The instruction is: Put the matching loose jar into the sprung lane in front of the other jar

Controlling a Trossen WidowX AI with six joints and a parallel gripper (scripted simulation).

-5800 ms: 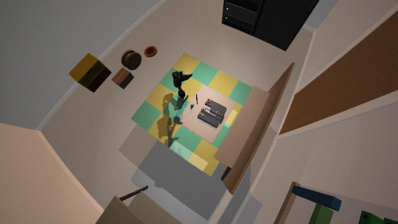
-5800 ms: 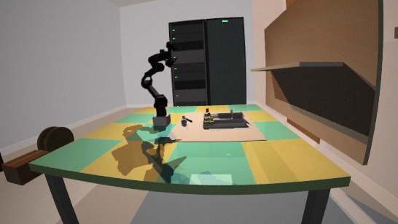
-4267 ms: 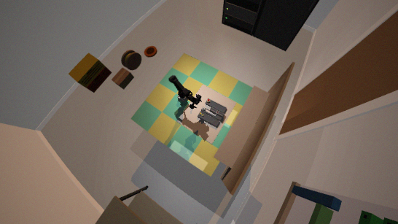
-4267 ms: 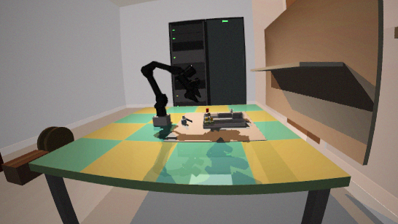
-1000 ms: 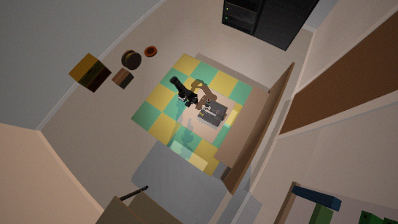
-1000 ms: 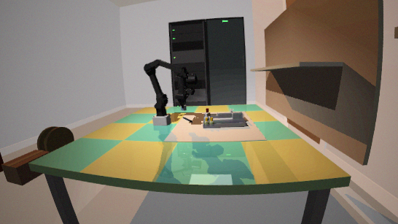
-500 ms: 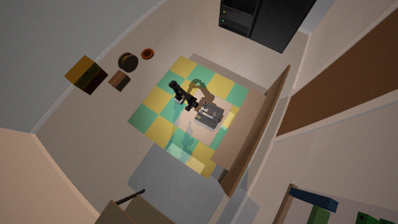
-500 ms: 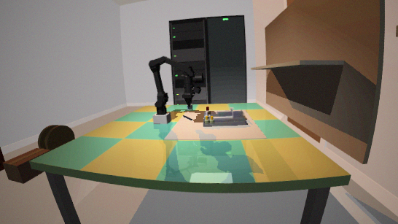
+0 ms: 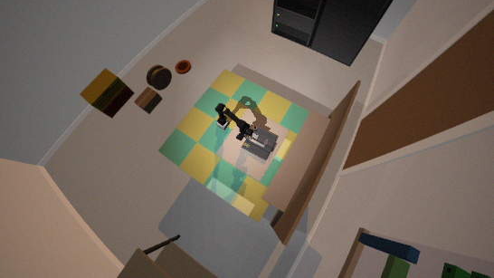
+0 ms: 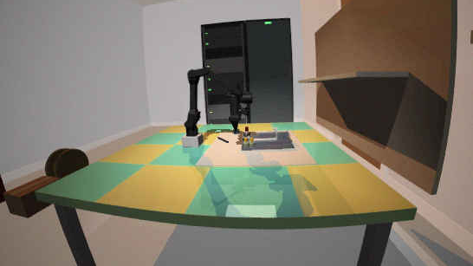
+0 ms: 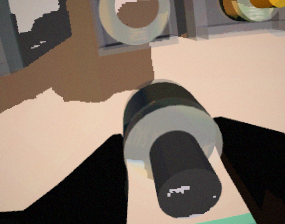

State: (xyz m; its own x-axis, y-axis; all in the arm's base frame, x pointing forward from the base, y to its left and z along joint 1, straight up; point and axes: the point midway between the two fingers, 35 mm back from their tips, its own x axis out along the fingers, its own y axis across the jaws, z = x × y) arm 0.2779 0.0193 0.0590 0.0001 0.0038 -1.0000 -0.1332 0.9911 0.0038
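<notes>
The tan mat lies 11 cm ahead of my gripper tip, 9 cm below it and 1 cm to the left of it. The rest, counted from my gripper tip: wall shelf (56 cm ahead, 28 cm above, 5 cm to the left); rack (20 cm ahead, 7 cm below, 6 cm to the left); thin dark stick (11 cm behind, 8 cm to the left, 8 cm below).
</notes>
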